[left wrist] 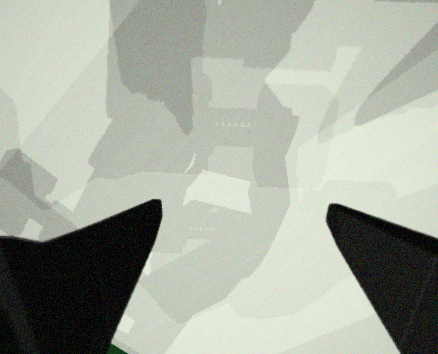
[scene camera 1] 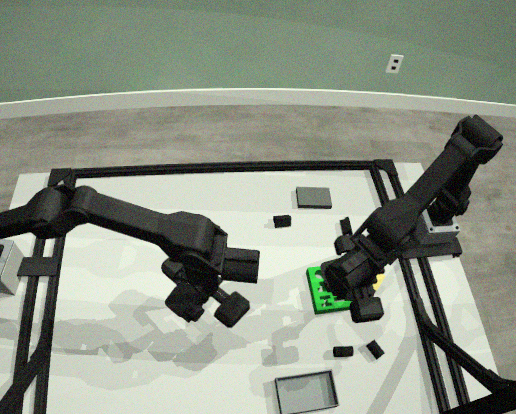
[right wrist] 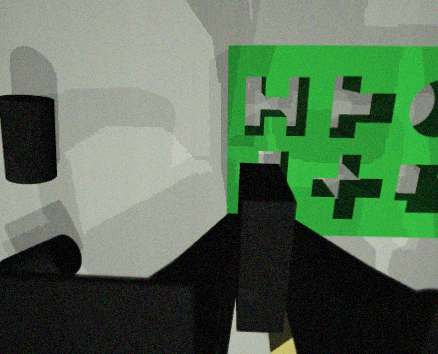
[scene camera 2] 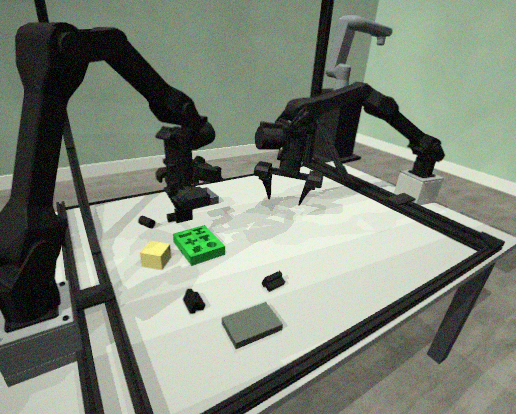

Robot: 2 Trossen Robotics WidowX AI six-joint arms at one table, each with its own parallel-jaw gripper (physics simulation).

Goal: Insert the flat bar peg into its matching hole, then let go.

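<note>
The flat bar peg (right wrist: 264, 265) is a dark upright bar in my right gripper (right wrist: 257, 227) (scene camera 2: 182, 214), which is shut on it. In the right wrist view its far end overlaps the narrow rectangular hole (right wrist: 270, 157), hiding the hole's lower part. The green board (scene camera 1: 314, 290) (scene camera 2: 207, 255) (right wrist: 315, 145) has several shaped holes. In scene camera 2 my right gripper is above and behind the board's rear left; the peg's lower end is unclear there. My left gripper (scene camera 1: 209, 305) (scene camera 2: 285, 201) (left wrist: 243, 209) is open and empty above the table, off to the board's side.
A yellow block (scene camera 1: 378, 281) (scene camera 2: 155, 255) stands beside the board. Black pegs (scene camera 1: 282, 221) (scene camera 1: 343, 351) (scene camera 1: 375, 349) (scene camera 2: 193, 301) (right wrist: 28, 140) lie around it. A grey slab (scene camera 1: 314, 198) (scene camera 2: 252, 324) and a shallow grey tray (scene camera 1: 334, 389) lie on opposite sides of the board.
</note>
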